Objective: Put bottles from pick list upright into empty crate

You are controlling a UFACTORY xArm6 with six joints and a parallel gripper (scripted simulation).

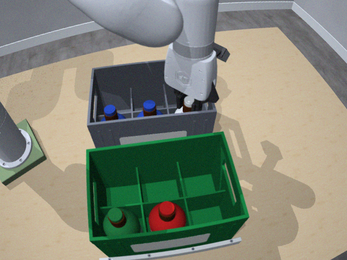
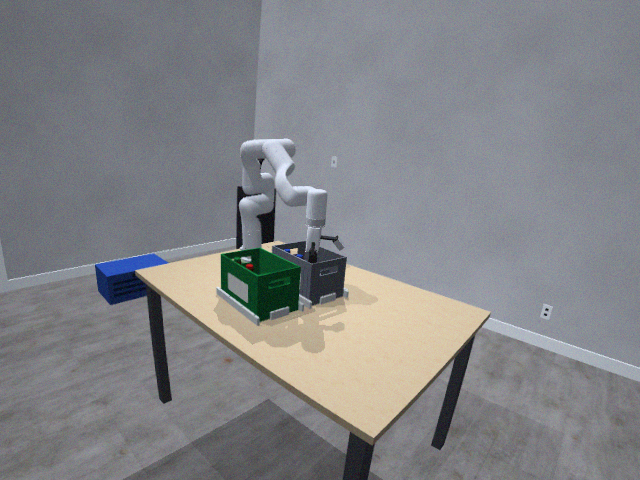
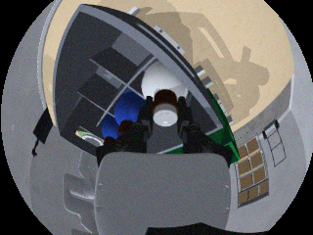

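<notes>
Now: the white-label bottle 7 cm below my hand. From my hand the other things lie so: pick list 20 cm to the left, 16 cm below, 4 cm behind; then green crate 18 cm to the right, 12 cm behind, 8 cm below; then grey crate 8 cm below, 8 cm behind, 6 cm to the left.
</notes>
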